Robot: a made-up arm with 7 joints. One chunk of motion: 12 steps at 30 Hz.
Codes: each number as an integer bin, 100 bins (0 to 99) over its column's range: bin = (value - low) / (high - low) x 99, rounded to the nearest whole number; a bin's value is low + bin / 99 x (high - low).
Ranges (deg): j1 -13..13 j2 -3..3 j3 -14..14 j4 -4..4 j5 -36..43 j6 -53..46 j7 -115..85
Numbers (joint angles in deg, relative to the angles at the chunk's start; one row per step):
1: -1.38 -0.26 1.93 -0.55 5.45 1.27 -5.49
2: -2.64 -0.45 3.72 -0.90 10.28 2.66 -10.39
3: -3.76 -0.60 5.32 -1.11 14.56 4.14 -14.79
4: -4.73 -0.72 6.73 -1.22 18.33 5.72 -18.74
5: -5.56 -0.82 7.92 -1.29 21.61 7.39 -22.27
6: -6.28 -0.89 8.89 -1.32 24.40 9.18 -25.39
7: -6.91 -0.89 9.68 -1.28 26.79 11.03 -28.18
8: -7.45 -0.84 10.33 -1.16 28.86 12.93 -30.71
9: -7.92 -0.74 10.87 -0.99 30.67 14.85 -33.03
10: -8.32 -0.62 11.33 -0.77 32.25 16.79 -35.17
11: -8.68 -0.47 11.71 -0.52 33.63 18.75 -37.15
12: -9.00 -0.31 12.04 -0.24 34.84 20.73 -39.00
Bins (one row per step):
1: 44 45 56 43 52 54 54
2: 39 42 63 38 58 56 52
3: 35 40 68 36 63 57 50
4: 31 38 73 34 68 59 48
5: 28 36 78 34 72 60 46
6: 26 35 81 33 76 62 44
7: 23 35 84 34 79 64 43
8: 21 36 86 35 81 66 42
9: 19 37 88 37 84 68 41
10: 18 39 90 40 86 70 40
11: 16 42 91 43 87 72 39
12: 15 44 92 47 89 74 38

